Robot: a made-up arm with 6 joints.
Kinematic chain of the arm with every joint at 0, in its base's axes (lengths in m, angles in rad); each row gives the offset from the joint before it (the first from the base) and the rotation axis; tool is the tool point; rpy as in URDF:
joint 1: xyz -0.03 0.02 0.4 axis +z
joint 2: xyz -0.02 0 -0.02 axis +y
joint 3: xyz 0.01 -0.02 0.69 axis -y
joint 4: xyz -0.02 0 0.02 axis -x
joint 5: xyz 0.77 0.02 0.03 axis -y
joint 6: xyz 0 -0.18 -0.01 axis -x
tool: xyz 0 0.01 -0.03 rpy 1.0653 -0.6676 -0.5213
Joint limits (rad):
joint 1: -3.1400..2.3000
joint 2: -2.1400..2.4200
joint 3: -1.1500..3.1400
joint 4: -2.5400..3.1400
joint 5: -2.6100..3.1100
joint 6: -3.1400..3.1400
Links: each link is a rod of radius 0.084 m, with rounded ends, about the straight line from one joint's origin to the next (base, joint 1, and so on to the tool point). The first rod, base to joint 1, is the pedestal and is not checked.
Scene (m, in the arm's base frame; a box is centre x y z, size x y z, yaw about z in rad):
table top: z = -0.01
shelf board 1: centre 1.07 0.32 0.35 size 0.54 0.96 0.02 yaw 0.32
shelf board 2: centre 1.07 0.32 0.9 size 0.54 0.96 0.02 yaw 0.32
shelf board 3: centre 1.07 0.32 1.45 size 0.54 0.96 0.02 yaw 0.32
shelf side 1: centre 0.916 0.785 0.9 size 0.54 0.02 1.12 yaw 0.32
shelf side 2: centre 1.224 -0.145 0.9 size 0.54 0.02 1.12 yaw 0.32
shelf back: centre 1.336 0.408 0.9 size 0.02 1 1.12 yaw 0.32
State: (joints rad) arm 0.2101 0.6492 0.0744 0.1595 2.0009 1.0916
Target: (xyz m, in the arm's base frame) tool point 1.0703 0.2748 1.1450
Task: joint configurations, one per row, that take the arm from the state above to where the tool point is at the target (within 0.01 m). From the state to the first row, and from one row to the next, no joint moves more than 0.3 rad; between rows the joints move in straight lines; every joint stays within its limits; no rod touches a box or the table.
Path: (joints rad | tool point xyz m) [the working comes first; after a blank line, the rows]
Joints at the target: 0.3876 0.5465 0.6299 0.3026 2.0059 1.0624
Straight joint move there: touches shelf board 2.

1: 0.1885 0.4573 -0.1774 0.0993 1.9971 1.1026 | 0.9593 0.0081 0.5979
2: 0.1669 0.2653 -0.4292 0.0390 1.9933 1.1135 | 0.8064 -0.0426 0.5984
3: 0.1452 0.0734 -0.6809 -0.0212 1.9895 1.1245 | 0.6415 -0.0876 0.5769
4: 0.3047 -0.0724 -0.4474 0.0514 1.9941 1.1095 | 0.6901 0.0368 0.8510
5: 0.4641 -0.2183 -0.2138 0.1240 1.9987 1.0945 | 0.6115 0.1227 1.1450
6: 0.4386 0.0367 0.0674 0.1835 2.0011 1.0838 | 0.7679 0.1835 1.1892
7: 0.4131 0.2916 0.3487 0.2431 2.0035 1.0731 | 0.9244 0.2356 1.1886
8: 0.3876 0.5465 0.6299 0.3026 2.0059 1.0624 | 1.0703 0.2748 1.1450

